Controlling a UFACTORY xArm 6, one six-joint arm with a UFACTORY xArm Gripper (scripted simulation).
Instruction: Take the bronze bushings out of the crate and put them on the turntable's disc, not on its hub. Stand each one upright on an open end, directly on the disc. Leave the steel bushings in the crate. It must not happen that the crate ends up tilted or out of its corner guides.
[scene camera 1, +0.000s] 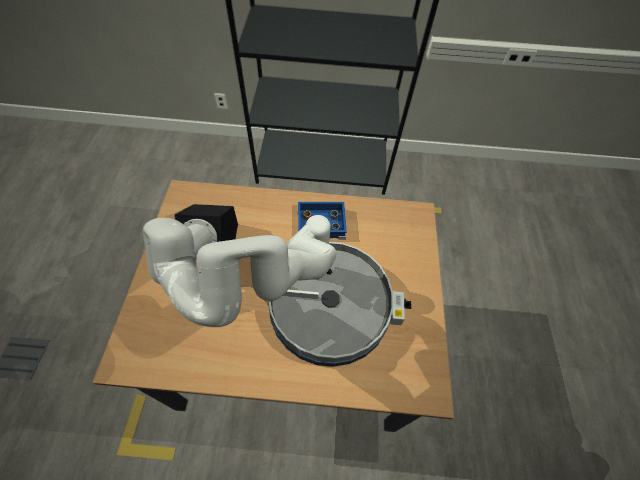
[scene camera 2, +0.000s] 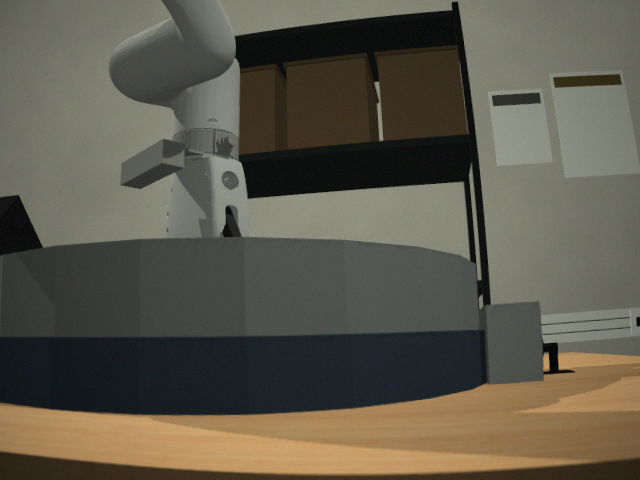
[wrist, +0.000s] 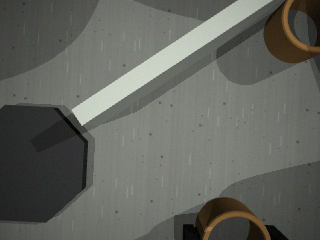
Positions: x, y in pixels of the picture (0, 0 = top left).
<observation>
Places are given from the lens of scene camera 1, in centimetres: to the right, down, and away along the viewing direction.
blue crate (scene camera 1: 316, 208): -1, -13, 158
grey disc (scene camera 1: 351, 310): 11, 24, 131
The marked spots on the blue crate and the grey disc are 48 cm apart.
</observation>
